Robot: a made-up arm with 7 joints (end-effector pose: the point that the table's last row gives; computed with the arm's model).
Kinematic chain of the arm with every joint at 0, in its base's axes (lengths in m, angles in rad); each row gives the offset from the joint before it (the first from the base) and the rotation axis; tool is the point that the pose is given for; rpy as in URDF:
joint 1: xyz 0 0 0.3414 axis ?
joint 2: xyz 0 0 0 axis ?
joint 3: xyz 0 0 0.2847 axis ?
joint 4: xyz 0.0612 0 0 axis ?
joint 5: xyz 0.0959 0 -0.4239 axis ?
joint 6: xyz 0 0 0 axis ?
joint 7: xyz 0.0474 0 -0.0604 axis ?
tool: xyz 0 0 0 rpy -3.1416 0 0
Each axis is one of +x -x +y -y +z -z.
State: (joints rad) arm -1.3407 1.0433 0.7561 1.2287 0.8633 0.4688 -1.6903
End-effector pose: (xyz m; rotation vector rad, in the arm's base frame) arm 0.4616 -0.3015 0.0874 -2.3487 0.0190 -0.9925
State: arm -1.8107 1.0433 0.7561 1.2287 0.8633 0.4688 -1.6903
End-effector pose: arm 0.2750 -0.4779 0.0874 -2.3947 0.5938 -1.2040
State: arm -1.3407 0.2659 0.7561 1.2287 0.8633 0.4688 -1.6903
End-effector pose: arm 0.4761 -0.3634 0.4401 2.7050 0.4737 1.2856
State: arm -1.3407 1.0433 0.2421 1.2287 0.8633 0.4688 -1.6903
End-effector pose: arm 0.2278 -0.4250 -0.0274 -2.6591 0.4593 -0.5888
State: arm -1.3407 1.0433 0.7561 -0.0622 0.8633 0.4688 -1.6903
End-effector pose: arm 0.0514 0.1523 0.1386 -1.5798 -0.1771 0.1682
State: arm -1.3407 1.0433 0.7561 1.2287 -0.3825 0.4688 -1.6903
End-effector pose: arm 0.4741 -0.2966 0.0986 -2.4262 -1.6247 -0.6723
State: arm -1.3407 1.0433 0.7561 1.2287 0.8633 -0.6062 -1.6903
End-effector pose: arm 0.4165 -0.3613 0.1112 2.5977 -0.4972 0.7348
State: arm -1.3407 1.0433 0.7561 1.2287 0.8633 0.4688 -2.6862
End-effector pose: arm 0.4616 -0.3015 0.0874 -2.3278 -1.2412 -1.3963
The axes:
joint 1: +z
joint 2: +y
joint 3: +z
joint 4: -y
joint 5: -z
joint 6: +y
joint 7: -z

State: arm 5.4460 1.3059 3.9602 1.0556 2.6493 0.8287 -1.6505
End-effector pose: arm -0.2805 -0.2932 0.7335 0.6547 -0.9538 0.4854
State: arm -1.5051 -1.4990 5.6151 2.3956 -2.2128 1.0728 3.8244
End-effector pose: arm -0.2589 0.6913 0.6234 -1.7680 1.8923 1.6246
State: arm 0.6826 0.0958 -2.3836 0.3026 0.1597 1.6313 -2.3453
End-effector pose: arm -0.0309 -0.2406 0.2060 -1.8939 -0.4716 -0.7058
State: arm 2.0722 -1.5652 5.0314 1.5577 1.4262 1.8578 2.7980
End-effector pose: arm 0.5836 -0.0942 0.5719 0.9044 0.1608 -2.8339
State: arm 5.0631 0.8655 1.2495 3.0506 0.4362 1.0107 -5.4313
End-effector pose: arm 0.2393 -0.5495 0.8502 -0.7856 1.0068 -1.1051
